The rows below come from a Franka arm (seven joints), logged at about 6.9 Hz.
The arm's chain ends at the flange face. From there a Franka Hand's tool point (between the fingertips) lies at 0.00 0.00 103.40 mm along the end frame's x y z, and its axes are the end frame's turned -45 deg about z.
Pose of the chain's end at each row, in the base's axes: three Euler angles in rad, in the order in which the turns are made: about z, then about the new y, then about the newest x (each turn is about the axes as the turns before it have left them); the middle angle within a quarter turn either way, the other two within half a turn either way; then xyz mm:
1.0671 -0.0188 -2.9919 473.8 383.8 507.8
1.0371 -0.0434 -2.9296 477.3 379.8 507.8
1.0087 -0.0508 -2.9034 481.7 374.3 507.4
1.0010 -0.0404 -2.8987 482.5 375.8 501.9
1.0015 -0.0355 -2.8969 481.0 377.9 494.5
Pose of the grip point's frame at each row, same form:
1.8484 -0.1190 -3.0487 461.2 392.9 405.6
1.8162 -0.1803 -3.0214 460.8 394.6 406.8
1.7865 -0.2039 -3.0077 463.8 391.6 407.0
1.7768 -0.1998 -2.9968 463.7 392.6 401.6
1.7764 -0.1976 -2.9920 461.8 394.4 394.2

